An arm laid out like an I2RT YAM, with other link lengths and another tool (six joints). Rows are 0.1 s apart.
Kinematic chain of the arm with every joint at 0, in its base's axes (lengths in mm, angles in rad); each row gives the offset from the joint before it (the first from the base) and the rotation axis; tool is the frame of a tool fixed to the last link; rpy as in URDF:
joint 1: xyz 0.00 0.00 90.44 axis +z
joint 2: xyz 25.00 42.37 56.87 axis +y
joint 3: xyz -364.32 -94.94 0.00 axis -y
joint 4: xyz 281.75 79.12 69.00 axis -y
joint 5: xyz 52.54 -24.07 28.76 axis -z
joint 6: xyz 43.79 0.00 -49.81 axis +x
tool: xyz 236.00 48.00 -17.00 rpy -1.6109 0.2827 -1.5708
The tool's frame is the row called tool.
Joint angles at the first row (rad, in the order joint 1, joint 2, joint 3, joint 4, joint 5, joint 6):
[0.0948, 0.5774, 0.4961, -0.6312, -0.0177, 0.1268]
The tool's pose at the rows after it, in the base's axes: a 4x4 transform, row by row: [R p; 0 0 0 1], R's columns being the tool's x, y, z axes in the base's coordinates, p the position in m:
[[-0.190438 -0.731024 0.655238 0.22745], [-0.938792 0.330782 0.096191 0.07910], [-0.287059 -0.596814 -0.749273 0.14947], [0 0 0 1]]
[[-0.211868 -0.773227 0.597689 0.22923], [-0.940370 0.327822 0.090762 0.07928], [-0.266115 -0.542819 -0.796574 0.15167], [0 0 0 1]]
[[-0.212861 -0.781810 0.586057 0.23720], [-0.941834 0.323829 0.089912 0.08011], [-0.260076 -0.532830 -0.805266 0.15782], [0 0 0 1]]
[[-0.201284 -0.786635 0.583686 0.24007], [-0.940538 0.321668 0.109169 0.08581], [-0.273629 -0.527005 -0.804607 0.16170], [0 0 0 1]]
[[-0.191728 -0.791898 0.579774 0.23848], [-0.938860 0.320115 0.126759 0.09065], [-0.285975 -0.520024 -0.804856 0.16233], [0 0 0 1]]
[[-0.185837 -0.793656 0.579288 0.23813], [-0.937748 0.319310 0.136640 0.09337], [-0.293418 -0.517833 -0.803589 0.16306], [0 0 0 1]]
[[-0.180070 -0.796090 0.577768 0.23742], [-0.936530 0.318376 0.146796 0.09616], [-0.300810 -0.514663 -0.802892 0.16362], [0 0 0 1]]
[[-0.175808 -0.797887 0.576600 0.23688], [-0.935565 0.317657 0.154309 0.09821], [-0.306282 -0.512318 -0.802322 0.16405], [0 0 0 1]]
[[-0.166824 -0.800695 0.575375 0.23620], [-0.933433 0.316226 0.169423 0.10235], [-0.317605 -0.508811 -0.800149 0.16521], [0 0 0 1]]
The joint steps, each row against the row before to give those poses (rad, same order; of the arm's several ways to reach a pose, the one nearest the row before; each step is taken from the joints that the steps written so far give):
[0.0000, 0.0988, 0.0653, -0.0648, 0.0000, 0.0016]
[0.0000, 0.0877, 0.0625, -0.0496, -0.0001, 0.0011]
[0.0000, 0.0462, 0.0359, -0.0042, -0.0003, -0.0034]
[0.0000, 0.0152, 0.0125, 0.0027, -0.0195, -0.0008]
[0.0000, 0.0004, 0.0004, -0.0019, -0.0179, 0.0000]
[0.0000, 0.0000, 0.0000, 0.0011, -0.0099, 0.0000]
[0.0000, 0.0000, 0.0000, 0.0000, -0.0103, 0.0000]
[0.0000, 0.0000, 0.0000, 0.0000, -0.0077, 0.0000]
[0.0000, 0.0000, 0.0000, 0.0016, -0.0152, 0.0000]

